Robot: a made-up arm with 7 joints. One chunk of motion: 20 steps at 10 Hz.
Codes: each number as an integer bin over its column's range. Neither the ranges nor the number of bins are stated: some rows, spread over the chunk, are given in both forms.
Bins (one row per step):
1: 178 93 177 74 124 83
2: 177 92 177 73 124 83
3: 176 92 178 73 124 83
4: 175 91 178 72 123 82
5: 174 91 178 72 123 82
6: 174 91 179 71 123 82
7: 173 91 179 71 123 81
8: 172 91 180 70 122 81
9: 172 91 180 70 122 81
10: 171 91 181 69 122 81
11: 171 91 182 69 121 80
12: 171 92 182 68 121 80
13: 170 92 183 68 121 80
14: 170 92 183 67 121 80
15: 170 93 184 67 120 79
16: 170 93 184 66 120 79
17: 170 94 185 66 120 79
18: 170 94 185 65 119 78
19: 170 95 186 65 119 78
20: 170 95 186 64 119 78
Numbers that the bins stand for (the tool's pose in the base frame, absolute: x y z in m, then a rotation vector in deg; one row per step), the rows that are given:
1: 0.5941 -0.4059 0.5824 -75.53 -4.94 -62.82
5: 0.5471 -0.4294 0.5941 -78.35 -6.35 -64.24
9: 0.5235 -0.4294 0.6176 -81.18 -7.76 -65.65
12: 0.5118 -0.4176 0.6412 -84.00 -9.18 -67.06
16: 0.5000 -0.4059 0.6647 -86.82 -10.59 -68.47
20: 0.5000 -0.3824 0.6882 -89.65 -12.00 -69.88
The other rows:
2: 0.5824 -0.4176 0.5824 -76.94 -4.94 -62.82
3: 0.5706 -0.4176 0.5941 -76.94 -4.94 -62.82
4: 0.5588 -0.4294 0.5941 -78.35 -6.35 -64.24
6: 0.5471 -0.4294 0.6059 -79.76 -6.35 -64.24
7: 0.5353 -0.4294 0.6059 -79.76 -6.35 -65.65
8: 0.5235 -0.4294 0.6176 -81.18 -7.76 -65.65
10: 0.5118 -0.4294 0.6294 -82.59 -7.76 -65.65
11: 0.5118 -0.4294 0.6412 -82.59 -9.18 -67.06
13: 0.5000 -0.4176 0.6529 -84.00 -9.18 -67.06
14: 0.5000 -0.4176 0.6529 -85.41 -9.18 -67.06
15: 0.5000 -0.4059 0.6647 -85.41 -10.59 -68.47
17: 0.5000 -0.3941 0.6765 -86.82 -10.59 -68.47
18: 0.5000 -0.3941 0.6765 -88.24 -12.00 -69.88
19: 0.5000 -0.3824 0.6882 -88.24 -12.00 -69.88

